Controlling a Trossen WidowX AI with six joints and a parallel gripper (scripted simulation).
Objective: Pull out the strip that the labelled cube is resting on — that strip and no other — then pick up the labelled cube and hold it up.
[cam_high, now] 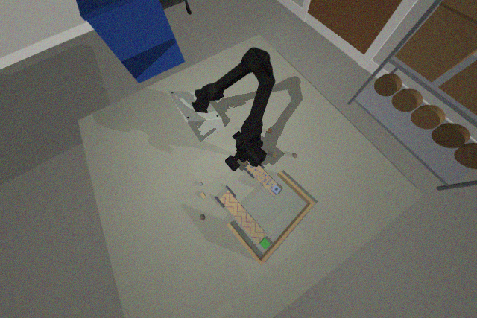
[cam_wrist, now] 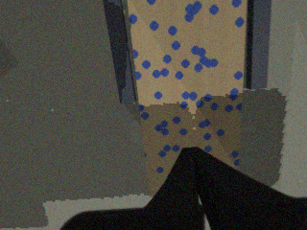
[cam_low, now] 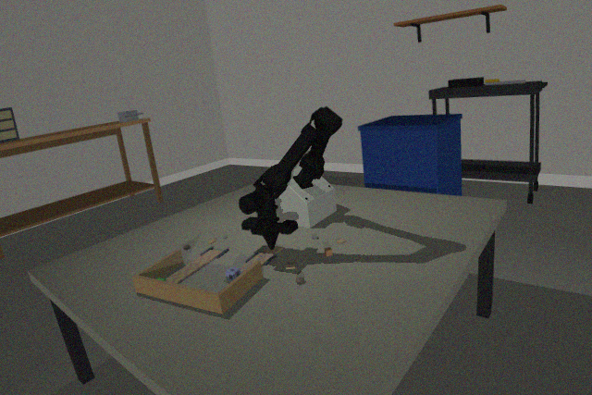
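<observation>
Now: gripper tip 90 mm short of the dotted strip and 20 mm to the right of it.
</observation>
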